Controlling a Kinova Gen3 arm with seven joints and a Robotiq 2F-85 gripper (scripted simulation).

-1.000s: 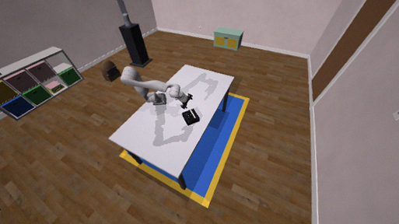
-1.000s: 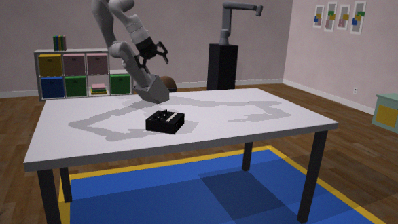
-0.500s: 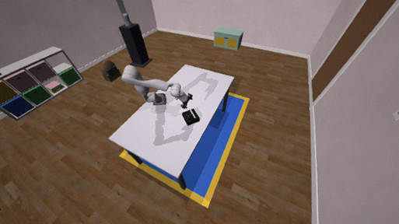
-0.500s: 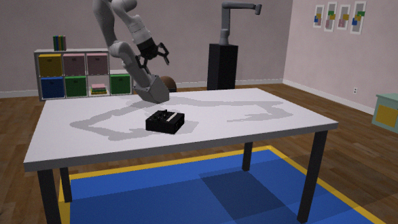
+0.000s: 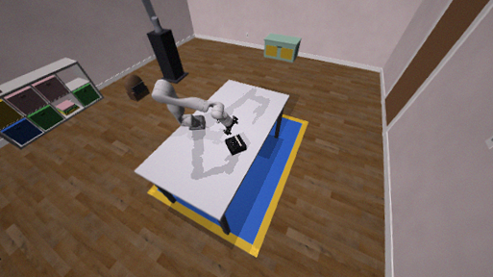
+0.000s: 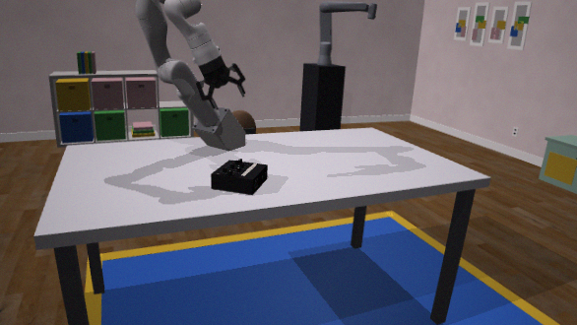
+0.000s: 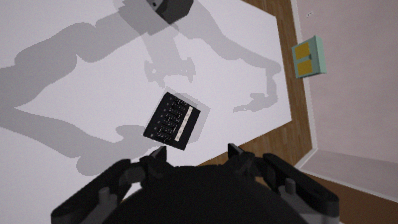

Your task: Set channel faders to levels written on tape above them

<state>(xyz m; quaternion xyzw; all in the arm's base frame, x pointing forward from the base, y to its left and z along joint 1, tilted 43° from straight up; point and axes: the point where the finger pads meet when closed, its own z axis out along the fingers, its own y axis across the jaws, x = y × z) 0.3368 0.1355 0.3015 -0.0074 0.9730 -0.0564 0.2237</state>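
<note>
My hand is 2 cm short of the master fader cap, 1 cm to the left of it and 23 cm above it.
</note>
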